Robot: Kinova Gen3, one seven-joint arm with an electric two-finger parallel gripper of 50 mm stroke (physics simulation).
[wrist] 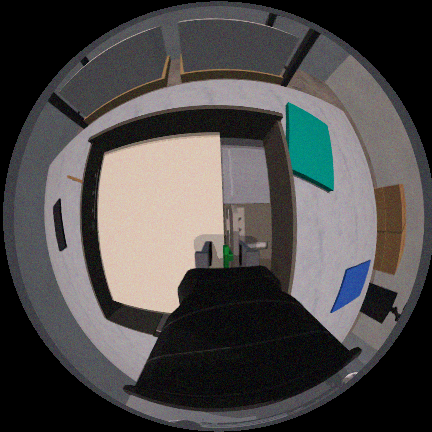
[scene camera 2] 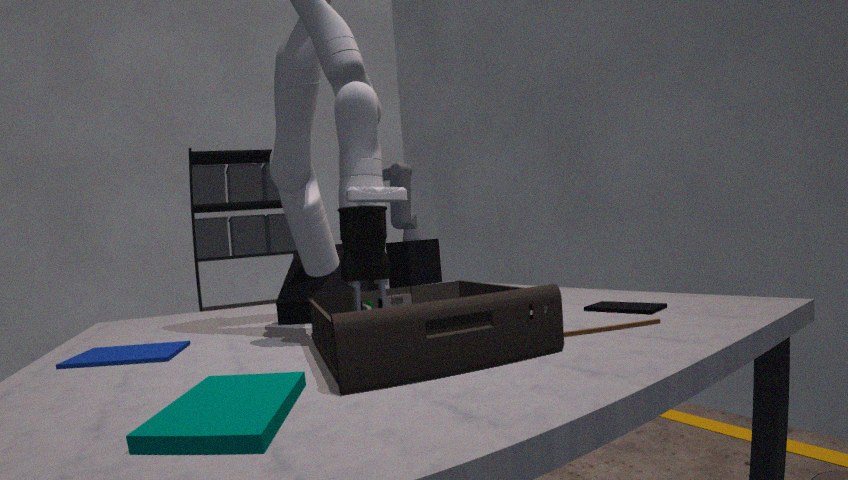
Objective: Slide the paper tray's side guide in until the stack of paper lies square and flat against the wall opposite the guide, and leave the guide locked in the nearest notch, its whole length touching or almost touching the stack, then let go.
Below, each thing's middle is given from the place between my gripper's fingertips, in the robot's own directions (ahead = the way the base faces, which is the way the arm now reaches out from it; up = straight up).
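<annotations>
Cream paper stack (wrist: 158, 200): 2 cm below my hand, 6 cm ahead, 9 cm to the left. Blue block (scene camera 2: 157, 352): 5 cm below my hand, 32 cm behind, 36 cm to the right. Teal slab (scene camera 2: 230, 414): 4 cm below my hand, 13 cm ahead, 26 cm to the right. Black flat plate (scene camera 2: 604, 306): 5 cm below my hand, 18 cm ahead, 46 cm to the left.
</annotations>
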